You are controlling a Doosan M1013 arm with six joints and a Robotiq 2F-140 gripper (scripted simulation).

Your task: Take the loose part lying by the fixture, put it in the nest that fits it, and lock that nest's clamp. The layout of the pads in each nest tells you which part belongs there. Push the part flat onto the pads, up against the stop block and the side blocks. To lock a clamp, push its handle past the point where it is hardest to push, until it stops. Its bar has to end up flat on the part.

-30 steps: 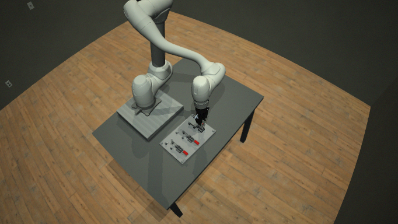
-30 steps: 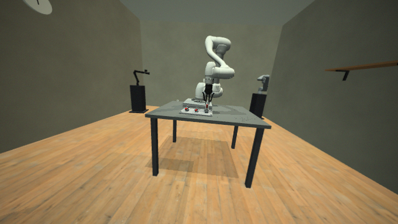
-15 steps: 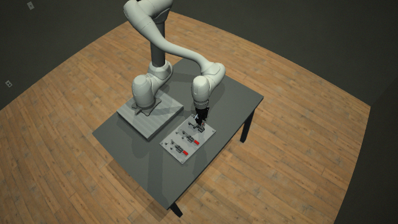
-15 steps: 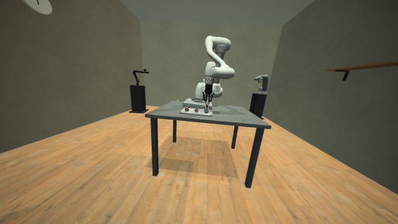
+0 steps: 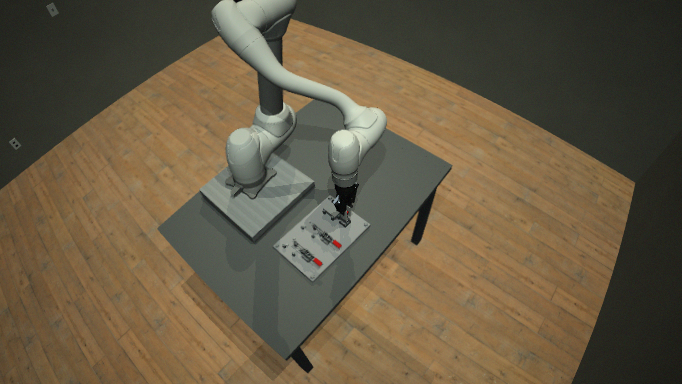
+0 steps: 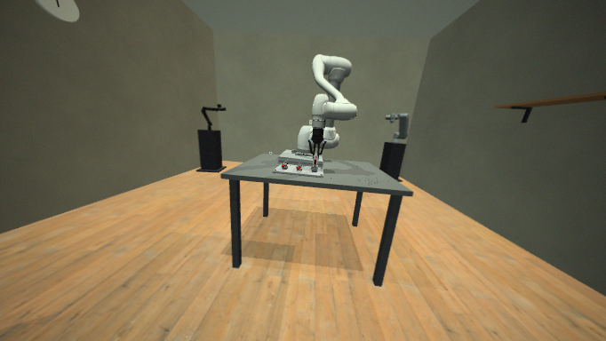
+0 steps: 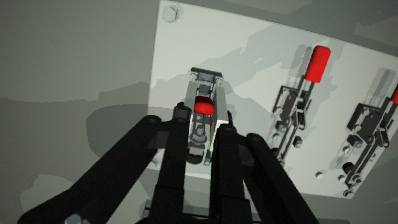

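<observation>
Now: hand 4 cm above the clamp and 1 cm past it. Round my hand: loose part (8 cm behind, 7 cm below, 2 cm to the left); fixture plate (10 cm to the right, 10 cm below, 6 cm behind).
</observation>
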